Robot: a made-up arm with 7 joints.
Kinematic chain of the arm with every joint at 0, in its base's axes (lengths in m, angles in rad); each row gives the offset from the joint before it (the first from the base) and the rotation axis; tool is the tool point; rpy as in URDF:
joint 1: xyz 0 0 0.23 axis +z
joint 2: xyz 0 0 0 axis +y
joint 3: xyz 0 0 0.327 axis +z
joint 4: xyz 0.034 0 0 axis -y
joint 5: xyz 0.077 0 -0.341 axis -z
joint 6: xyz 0 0 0 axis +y
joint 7: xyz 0.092 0 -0.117 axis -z
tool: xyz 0 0 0 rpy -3.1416 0 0
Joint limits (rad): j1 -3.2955..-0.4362 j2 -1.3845..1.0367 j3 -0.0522..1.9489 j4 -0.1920..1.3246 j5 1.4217..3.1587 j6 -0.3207..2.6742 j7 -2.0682..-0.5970
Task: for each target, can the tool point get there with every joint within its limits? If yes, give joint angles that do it. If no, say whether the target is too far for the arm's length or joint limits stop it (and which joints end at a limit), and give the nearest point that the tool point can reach.
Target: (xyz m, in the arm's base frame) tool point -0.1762 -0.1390 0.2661
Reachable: yes | joints -3.0047 -0.8677 0.9569 0.2274 2.1130 0.1825 -1.7930
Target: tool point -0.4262 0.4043 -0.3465
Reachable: no: joint limits stop it (at a limit: joint 1, joint 2, joint 3, joint 5) | nearest point -0.3935 0.1766 -0.0810 | short by 0.351 m
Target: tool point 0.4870 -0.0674 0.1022
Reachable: yes | joints -0.9760 0.7542 0.8375 1.0028 2.7508 0.6964 -1.6415
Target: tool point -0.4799 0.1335 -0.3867
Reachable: no: joint limits stop it (at a limit: joint 1, joint 2, joint 3, joint 5) | nearest point -0.4149 0.0920 -0.1145 | short by 0.283 m
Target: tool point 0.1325 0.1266 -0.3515
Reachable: no: joint limits stop it (at a limit: joint 1, joint 2) | nearest point 0.1829 0.0402 -0.0956 | short by 0.275 m
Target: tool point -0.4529 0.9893 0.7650
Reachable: no: too far | nearest point -0.1808 0.5414 0.5266 | short by 0.576 m
